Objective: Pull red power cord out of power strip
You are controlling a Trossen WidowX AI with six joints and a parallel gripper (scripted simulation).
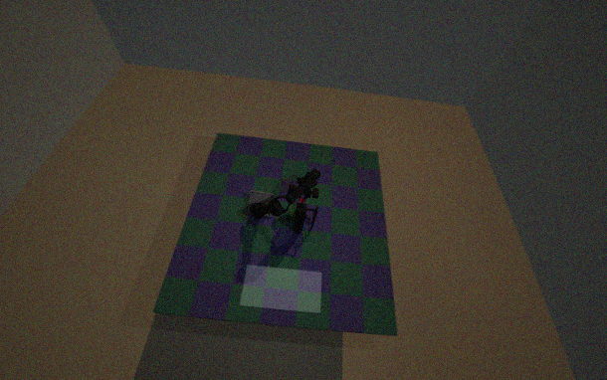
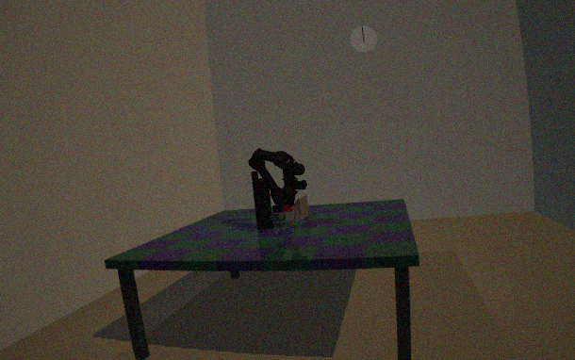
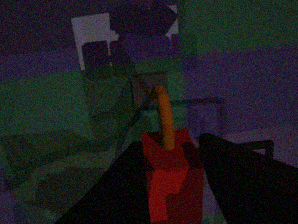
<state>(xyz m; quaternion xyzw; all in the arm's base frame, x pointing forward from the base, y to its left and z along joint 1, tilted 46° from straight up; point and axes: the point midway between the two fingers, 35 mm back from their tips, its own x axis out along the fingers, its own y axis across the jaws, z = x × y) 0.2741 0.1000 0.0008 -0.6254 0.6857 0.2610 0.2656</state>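
My gripper tip is 50 mm to the left of the red plug. Round my gripper tip: dark upright post: 10 mm behind, 180 mm to the right, 40 mm above.
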